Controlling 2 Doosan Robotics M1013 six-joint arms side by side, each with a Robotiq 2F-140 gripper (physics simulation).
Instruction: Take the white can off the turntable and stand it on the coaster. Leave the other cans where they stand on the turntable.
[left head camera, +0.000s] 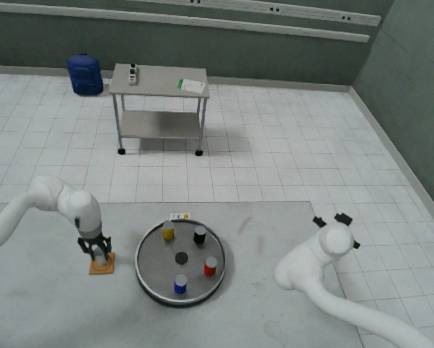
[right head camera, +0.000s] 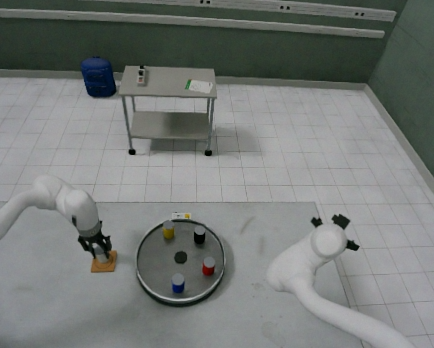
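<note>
The white can is upright between the fingers of my left gripper, which is shut on it. The can is over the ring of the square orange-brown coaster; whether its base touches is too small to tell. My right gripper is far to the right, largely hidden under its wrist, with black finger parts spread on opposite sides; it looks open and empty. The round grey turntable is right of the coaster.
On the turntable stand a yellow can, a black can, a red can and a blue can. A cart and a blue backpack stand at the back.
</note>
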